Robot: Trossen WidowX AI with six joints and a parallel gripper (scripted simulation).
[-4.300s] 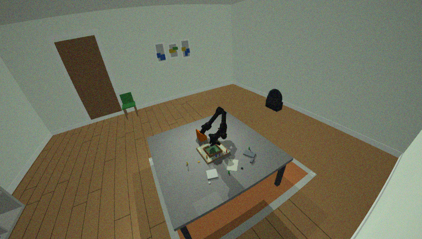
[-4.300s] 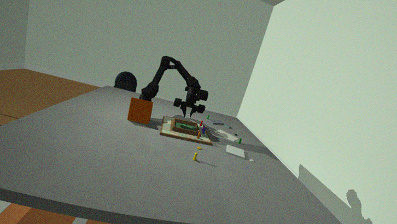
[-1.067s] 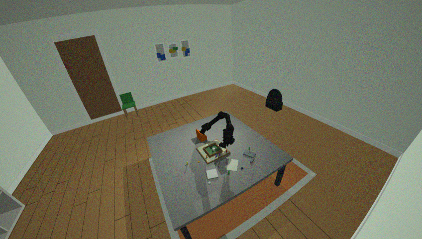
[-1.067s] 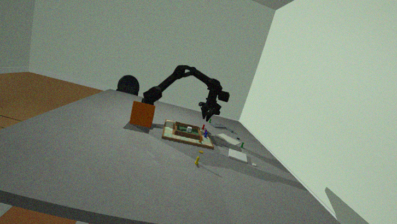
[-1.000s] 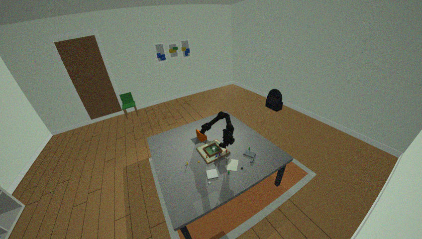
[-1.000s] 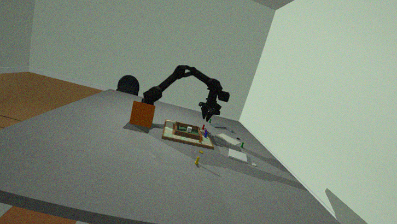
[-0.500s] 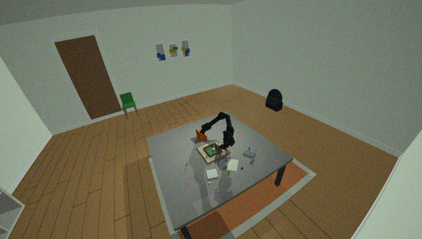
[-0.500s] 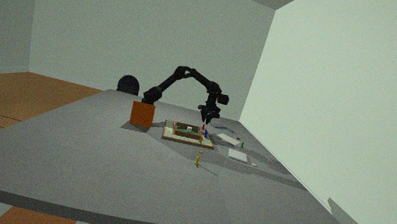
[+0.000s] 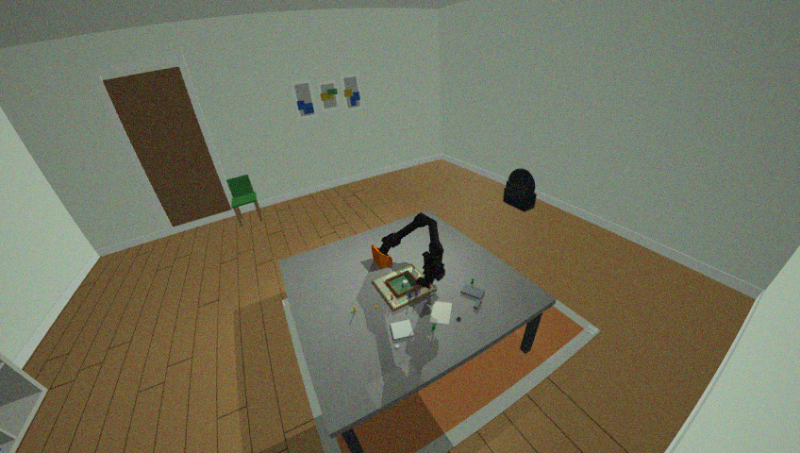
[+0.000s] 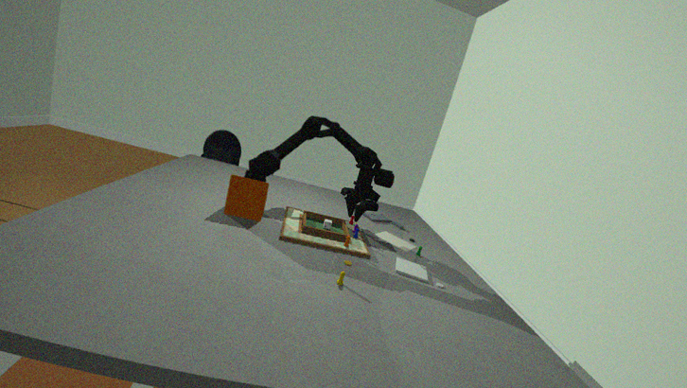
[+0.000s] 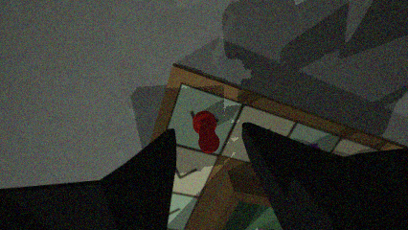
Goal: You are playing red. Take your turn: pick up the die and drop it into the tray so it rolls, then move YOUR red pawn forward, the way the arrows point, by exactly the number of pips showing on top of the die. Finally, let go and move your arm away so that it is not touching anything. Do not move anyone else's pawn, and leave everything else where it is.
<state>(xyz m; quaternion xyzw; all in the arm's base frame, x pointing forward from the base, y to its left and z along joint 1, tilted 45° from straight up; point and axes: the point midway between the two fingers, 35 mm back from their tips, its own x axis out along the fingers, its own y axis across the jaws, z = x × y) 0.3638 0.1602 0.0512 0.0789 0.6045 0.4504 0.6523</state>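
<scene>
Right now my gripper tip is right at the red pawn. Round my gripper tip: blue pawn 10 mm ahead, 130 mm to the right; purple pawn 10 mm ahead, 90 mm to the right; white die 90 mm behind, 110 mm to the right, 10 mm below.
</scene>
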